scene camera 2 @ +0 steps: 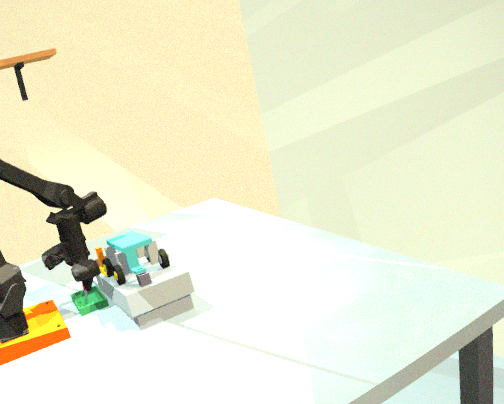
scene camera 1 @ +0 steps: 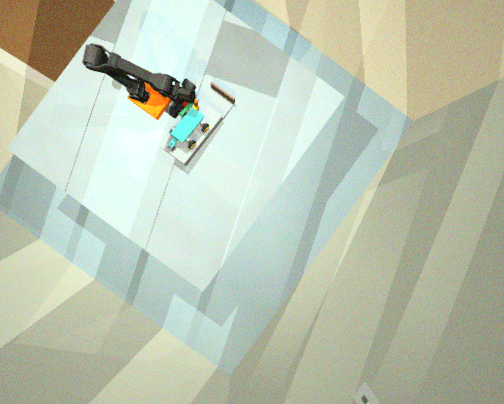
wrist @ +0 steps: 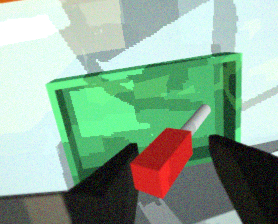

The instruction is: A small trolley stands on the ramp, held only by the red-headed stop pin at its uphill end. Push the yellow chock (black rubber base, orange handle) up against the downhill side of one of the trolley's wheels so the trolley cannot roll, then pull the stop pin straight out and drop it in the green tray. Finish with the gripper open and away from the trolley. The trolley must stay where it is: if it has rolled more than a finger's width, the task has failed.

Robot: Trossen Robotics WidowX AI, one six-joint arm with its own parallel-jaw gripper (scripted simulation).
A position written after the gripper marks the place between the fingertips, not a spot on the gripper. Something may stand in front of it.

In view: the gripper [scene camera 2: 86,287], a red-headed stop pin [wrist: 154,170], a cyan trolley [scene camera 1: 192,118], a green tray [wrist: 105,117] and a grey ramp [scene camera 1: 182,153].
The gripper is seen too in the wrist view [wrist: 172,146]. The wrist view misses the cyan trolley: it is out of frame.
